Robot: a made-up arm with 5 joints.
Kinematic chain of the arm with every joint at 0, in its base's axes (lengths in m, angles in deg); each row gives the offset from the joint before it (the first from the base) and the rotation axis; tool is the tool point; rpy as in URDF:
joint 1: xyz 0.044 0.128 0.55 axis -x
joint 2: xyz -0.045 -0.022 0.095 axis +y
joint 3: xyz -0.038 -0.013 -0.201 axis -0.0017 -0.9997 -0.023
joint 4: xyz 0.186 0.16 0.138 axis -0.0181 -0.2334 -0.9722
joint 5: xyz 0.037 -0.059 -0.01 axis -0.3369 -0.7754 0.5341
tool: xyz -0.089 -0.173 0.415 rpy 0 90 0
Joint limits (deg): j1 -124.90..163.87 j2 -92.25..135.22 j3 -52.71..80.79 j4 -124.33..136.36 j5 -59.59..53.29
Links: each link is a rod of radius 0.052 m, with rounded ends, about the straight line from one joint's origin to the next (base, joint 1, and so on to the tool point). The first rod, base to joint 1, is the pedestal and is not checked.
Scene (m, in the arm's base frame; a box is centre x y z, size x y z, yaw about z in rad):
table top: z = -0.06
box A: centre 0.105 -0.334 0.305 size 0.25 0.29 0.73 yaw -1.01
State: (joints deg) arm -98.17 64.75 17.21 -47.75 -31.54
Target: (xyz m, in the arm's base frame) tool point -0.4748 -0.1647 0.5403
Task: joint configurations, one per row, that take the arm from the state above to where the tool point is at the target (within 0.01 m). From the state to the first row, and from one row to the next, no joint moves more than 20 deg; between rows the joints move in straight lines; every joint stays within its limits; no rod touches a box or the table.
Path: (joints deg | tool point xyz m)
1: -80.18 67.44 27.92 -45.77 -37.15 | 0.4961 0.0470 0.5361
2: -62.19 70.13 38.62 -43.80 -42.76 | 0.4865 -0.0392 0.5919
3: -44.20 72.83 49.33 -41.82 -48.37 | 0.4664 -0.0909 0.6942
4: -26.20 75.52 60.04 -39.84 -53.98 | 0.4359 -0.0889 0.8240
5: -8.21 78.21 70.74 -37.87 -59.59 | 0.3953 -0.0238 0.9550
6: -22.66 59.46 70.54 -38.03 -51.62 | 0.2471 -0.1590 1.0288
7: -37.11 40.71 70.34 -38.19 -43.65 | 0.0579 -0.3005 0.9986
8: -51.56 21.96 70.14 -38.36 -35.68 | -0.1431 -0.3840 0.8741
9: -66.01 3.22 69.94 -38.52 -27.70 | -0.3243 -0.3646 0.7026
10: -80.45 -15.53 69.73 -38.68 -19.73 | -0.4569 -0.2360 0.5499
11: -76.32 -4.75 68.90 -21.71 -7.30 | -0.4584 -0.2059 0.5233
12: -72.19 6.03 68.07 -4.73 5.13 | -0.4748 -0.1647 0.5403

